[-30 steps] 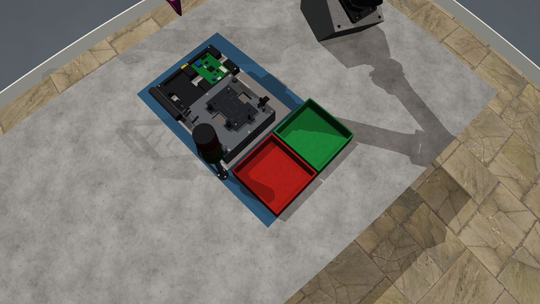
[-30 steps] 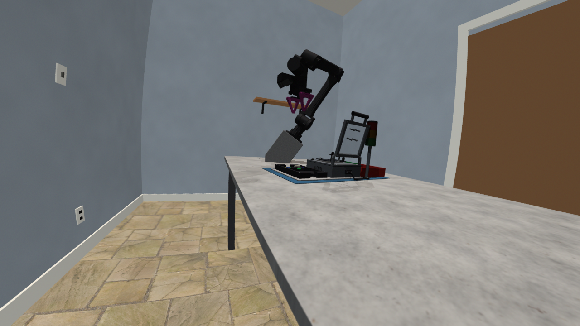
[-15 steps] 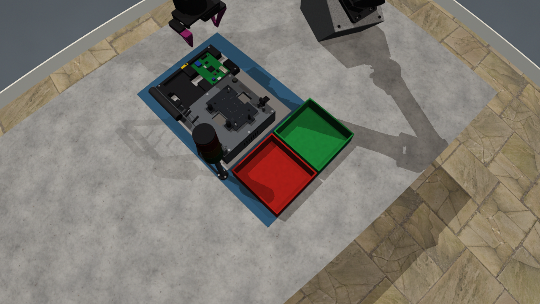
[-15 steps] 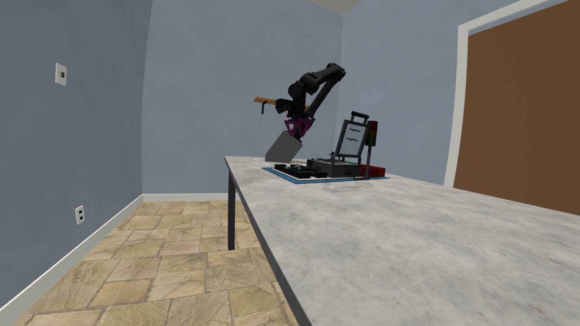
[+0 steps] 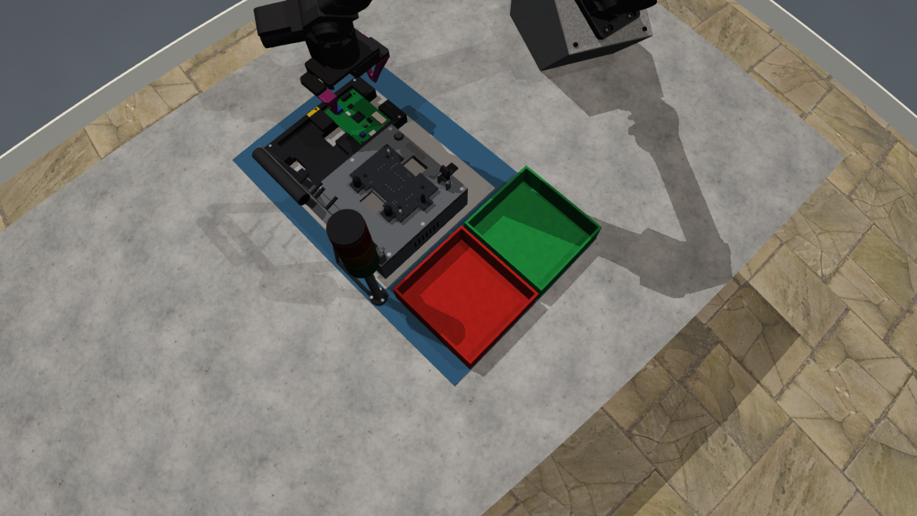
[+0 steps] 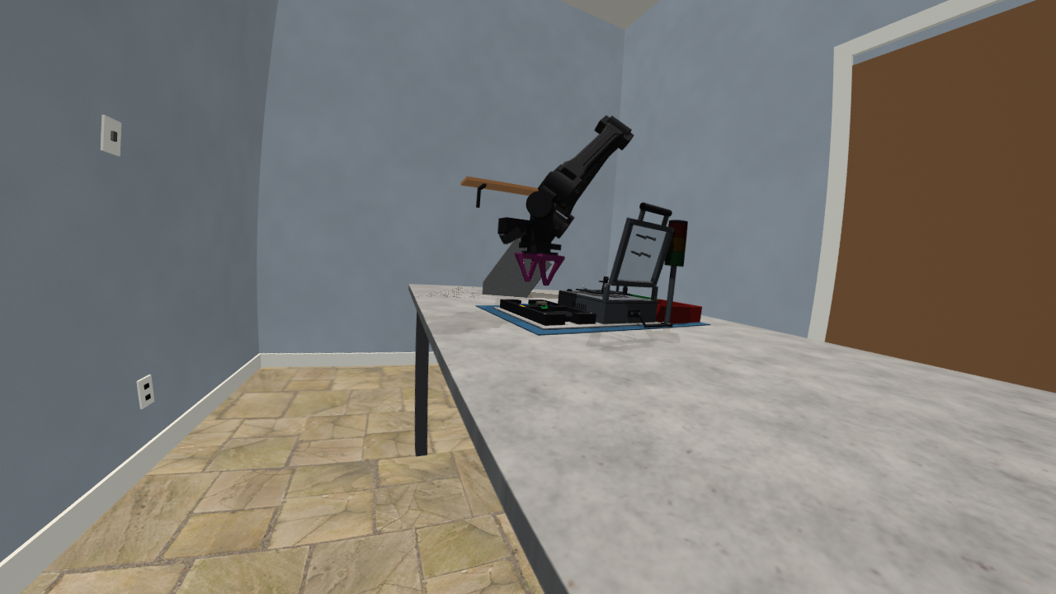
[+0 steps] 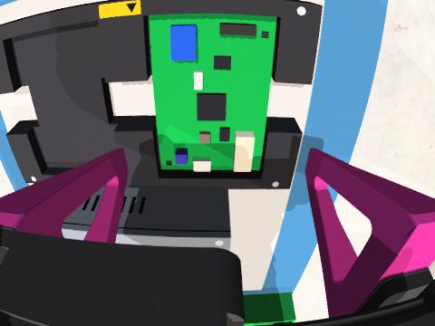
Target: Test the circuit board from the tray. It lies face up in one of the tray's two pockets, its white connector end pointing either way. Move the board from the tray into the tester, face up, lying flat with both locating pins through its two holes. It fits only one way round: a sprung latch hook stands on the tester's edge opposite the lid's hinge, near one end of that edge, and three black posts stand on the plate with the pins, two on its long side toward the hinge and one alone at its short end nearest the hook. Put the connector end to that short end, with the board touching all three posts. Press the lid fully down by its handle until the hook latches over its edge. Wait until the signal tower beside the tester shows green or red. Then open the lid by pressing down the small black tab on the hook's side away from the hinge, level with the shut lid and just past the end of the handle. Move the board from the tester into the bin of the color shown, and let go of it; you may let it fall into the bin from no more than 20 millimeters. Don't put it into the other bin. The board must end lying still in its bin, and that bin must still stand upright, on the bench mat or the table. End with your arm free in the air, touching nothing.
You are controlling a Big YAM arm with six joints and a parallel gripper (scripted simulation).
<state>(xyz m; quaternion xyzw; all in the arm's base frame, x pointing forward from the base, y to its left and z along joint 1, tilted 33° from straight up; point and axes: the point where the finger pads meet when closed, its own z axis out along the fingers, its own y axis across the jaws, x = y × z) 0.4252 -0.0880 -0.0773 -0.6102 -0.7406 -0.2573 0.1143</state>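
My hand is 60 mm above the green circuit board. From my hand the other things lie so: clear lid 200 mm to the left, 150 mm ahead, 100 mm above; tester plate 180 mm to the left, 30 mm ahead, 10 mm below; latch hook 220 mm to the left, 50 mm behind.
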